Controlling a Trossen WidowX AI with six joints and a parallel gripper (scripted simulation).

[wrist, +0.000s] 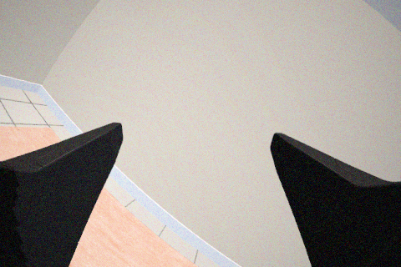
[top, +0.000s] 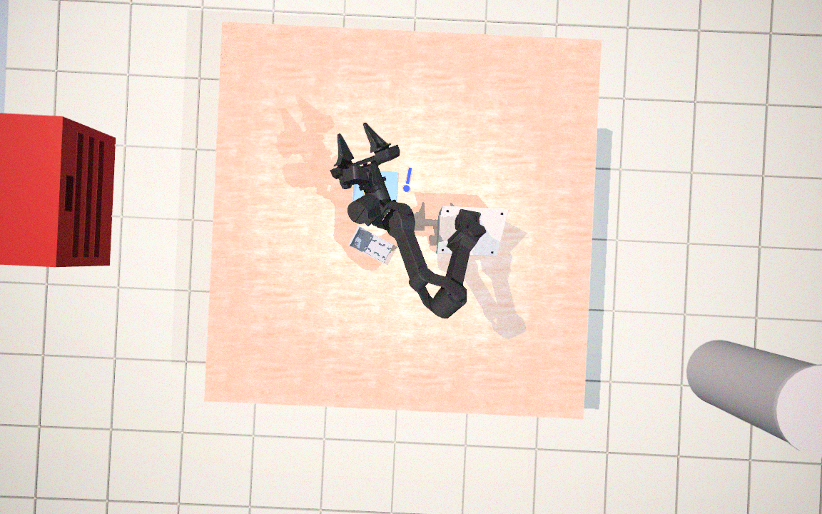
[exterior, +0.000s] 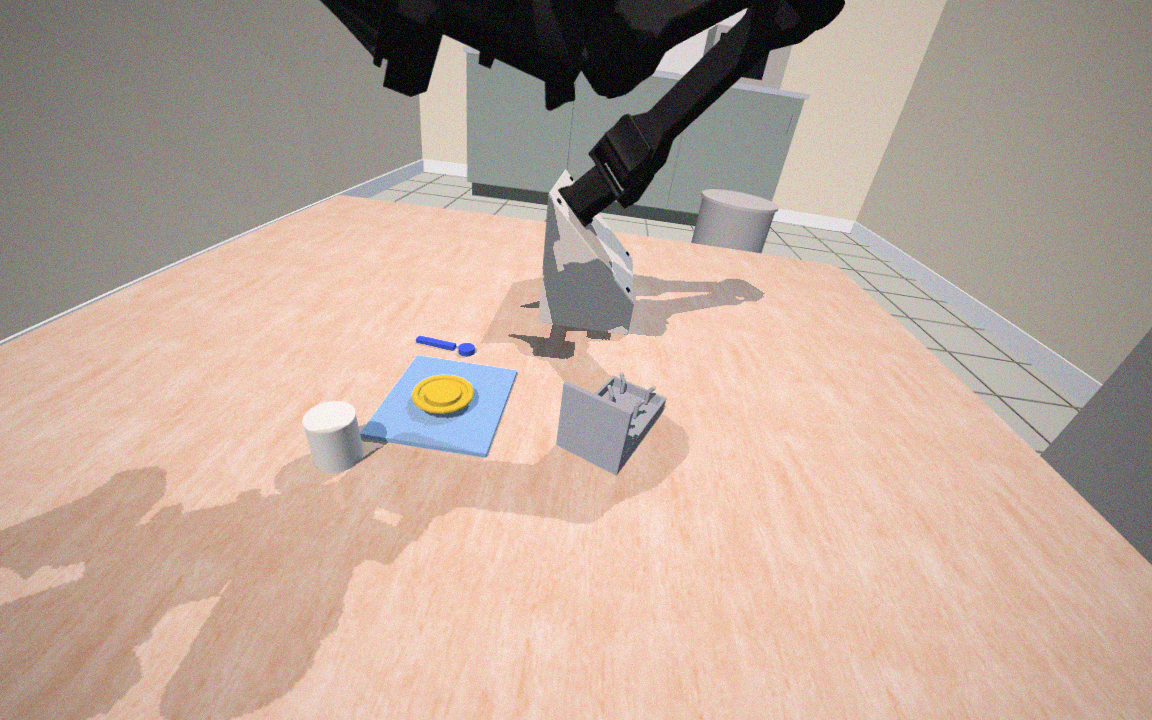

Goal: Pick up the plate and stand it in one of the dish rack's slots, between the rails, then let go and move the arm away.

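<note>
My gripper tip is 3 cm past the plate, 8 cm to the right of it and 39 cm above it. Also, from my gripper tip: cup 8 cm ahead, 2 cm to the left, 38 cm below; blue mat 4 cm behind, 8 cm to the left, 40 cm below; blue spoon 14 cm behind, 3 cm to the left, 40 cm below.
</note>
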